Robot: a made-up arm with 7 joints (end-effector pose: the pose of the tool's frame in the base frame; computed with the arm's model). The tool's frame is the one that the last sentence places.
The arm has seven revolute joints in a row. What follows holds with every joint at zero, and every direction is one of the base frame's. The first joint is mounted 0.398 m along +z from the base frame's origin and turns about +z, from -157.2 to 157.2 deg. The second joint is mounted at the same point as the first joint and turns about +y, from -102.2 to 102.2 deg. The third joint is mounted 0.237 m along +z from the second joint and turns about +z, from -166.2 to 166.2 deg. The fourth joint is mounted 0.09 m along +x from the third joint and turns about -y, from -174.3 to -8.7 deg. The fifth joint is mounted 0.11 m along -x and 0.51 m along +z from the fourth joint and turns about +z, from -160.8 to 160.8 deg. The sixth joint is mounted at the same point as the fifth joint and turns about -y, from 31.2 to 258.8 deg. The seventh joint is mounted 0.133 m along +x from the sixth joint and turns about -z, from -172.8 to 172.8 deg. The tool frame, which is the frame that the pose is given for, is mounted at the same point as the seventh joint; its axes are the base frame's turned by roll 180, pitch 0 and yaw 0 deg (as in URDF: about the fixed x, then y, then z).
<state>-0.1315 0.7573 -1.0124 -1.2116 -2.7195 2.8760 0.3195</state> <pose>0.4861 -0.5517 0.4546 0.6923 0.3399 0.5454 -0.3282</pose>
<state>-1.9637 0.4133 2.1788 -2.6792 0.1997 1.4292 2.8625</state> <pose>0.4839 0.1908 0.2329 0.4755 0.2673 -0.8021 -0.2430</pose>
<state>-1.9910 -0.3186 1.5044 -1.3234 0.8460 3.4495 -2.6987</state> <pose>0.4674 -0.1563 0.9510 0.8431 0.3608 0.3492 0.1924</pose>
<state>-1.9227 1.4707 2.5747 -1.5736 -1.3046 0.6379 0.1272</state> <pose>0.3332 -0.4035 0.9449 0.0209 -0.9912 0.1271 -0.0320</pose>
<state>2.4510 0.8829 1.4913 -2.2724 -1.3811 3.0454 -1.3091</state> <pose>-0.3331 -0.4835 0.4645 0.4775 0.8752 -0.0407 -0.0663</pose>
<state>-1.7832 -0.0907 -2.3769 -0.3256 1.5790 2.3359 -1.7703</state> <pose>-0.0002 0.2760 1.2230 0.7983 0.2561 -0.3019 -0.4538</pose>
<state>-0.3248 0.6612 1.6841 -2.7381 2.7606 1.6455 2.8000</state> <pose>-0.0790 0.4831 0.1778 0.6406 -0.3921 -0.2937 -0.5913</pose>
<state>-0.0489 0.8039 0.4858 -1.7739 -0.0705 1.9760 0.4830</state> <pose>0.6637 0.3176 0.1131 0.0276 -0.9559 0.0191 0.2919</pose>
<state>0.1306 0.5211 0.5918 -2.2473 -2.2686 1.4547 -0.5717</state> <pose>0.3984 0.4170 0.0576 0.7452 0.1003 0.6421 -0.1494</pose>
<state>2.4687 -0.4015 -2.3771 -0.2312 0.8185 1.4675 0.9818</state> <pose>0.4025 -0.1883 1.1763 0.6027 -0.7539 0.2032 -0.1646</pose>
